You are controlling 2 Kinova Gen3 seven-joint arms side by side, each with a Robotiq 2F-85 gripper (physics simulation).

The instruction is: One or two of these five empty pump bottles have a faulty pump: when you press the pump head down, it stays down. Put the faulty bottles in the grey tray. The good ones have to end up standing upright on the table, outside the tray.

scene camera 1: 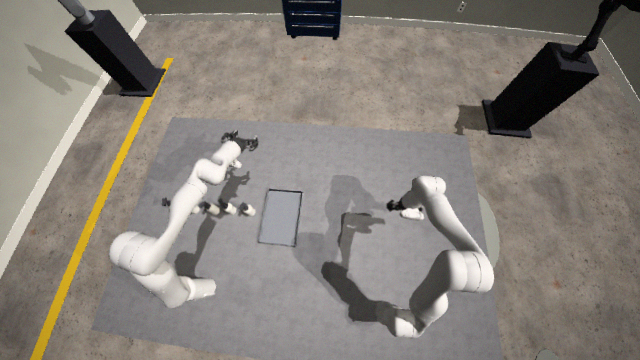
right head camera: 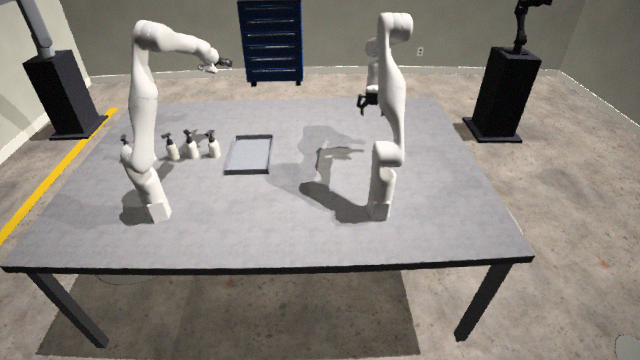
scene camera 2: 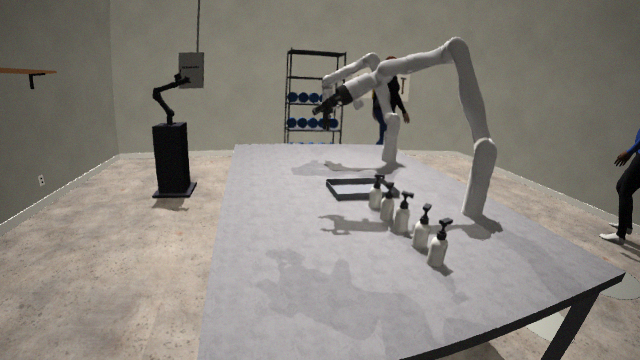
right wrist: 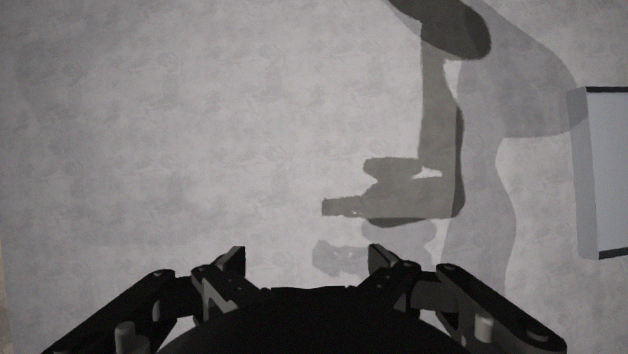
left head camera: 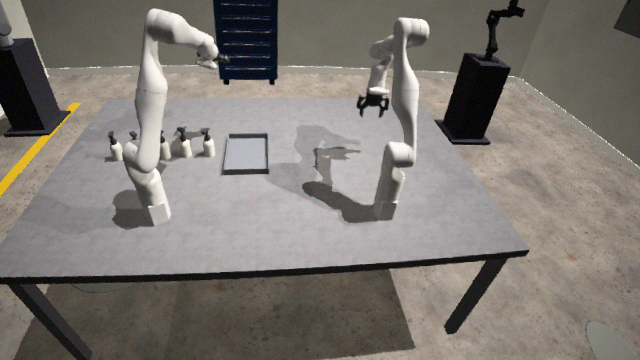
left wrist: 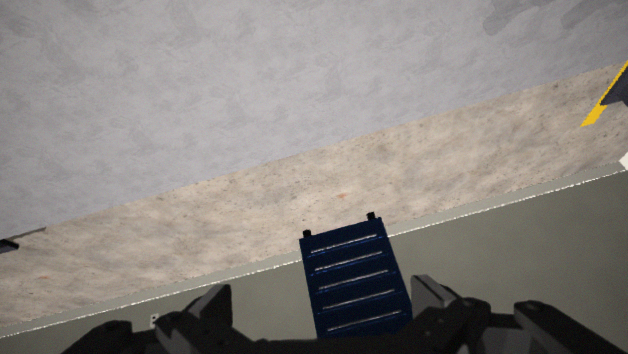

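Where they show: left gripper, between the fingertips: (scene camera 1: 246, 134) (right head camera: 220, 63) (scene camera 2: 313, 112) (left wrist: 321, 300); right gripper, between the fingertips: (scene camera 1: 399, 211) (right head camera: 372, 115) (scene camera 2: 326, 130) (right wrist: 307, 259) (left head camera: 370, 116); left arm's base, origin of its link: (scene camera 1: 206, 287) (right head camera: 159, 213) (scene camera 2: 471, 213) (left head camera: 158, 216); right arm's base, origin of its link: (scene camera 1: 384, 311) (right head camera: 377, 212) (scene camera 2: 387, 160) (left head camera: 382, 211).
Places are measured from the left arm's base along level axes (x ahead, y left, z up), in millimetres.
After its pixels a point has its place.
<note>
White pump bottles with black heads stand upright in a row on the table left of the tray; in scene camera 2 the nearest (scene camera 2: 437, 251) {x 503, y 68, z 53 mm}, the middle one (scene camera 2: 401, 220) {x 401, y -125, z 46 mm} and the one by the tray (scene camera 2: 375, 196) {x 311, y -312, z 54 mm} show clearly. The left arm partly hides the row in the head views. Their pump heads are too small to compare surely. The grey tray (left head camera: 245, 171) {x 63, y -405, z 18 mm} (right head camera: 246, 172) {x 62, y -408, z 13 mm} (scene camera 1: 285, 190) {x 327, y -549, z 18 mm} (right wrist: 583, 175) {x 149, y -569, z 15 mm} is empty. My left gripper (scene camera 1: 244, 136) {x 508, y -485, z 370 mm} (left wrist: 321, 300) {x 508, y -485, z 370 mm} is open and empty, high beyond the row near the table's far edge. My right gripper (left head camera: 373, 114) {x -55, y -1011, z 193 mm} (right wrist: 307, 259) {x -55, y -1011, z 193 mm} is open and empty, above the table right of the tray.
A blue drawer cabinet (left head camera: 246, 40) (right head camera: 271, 42) (left wrist: 355, 275) stands on the floor beyond the table. Black pedestals with other arms (left head camera: 477, 97) (scene camera 1: 542, 90) stand off the table. The left arm's links (left head camera: 151, 115) {x -30, y -63, z 433 mm} reach over the bottle row.
</note>
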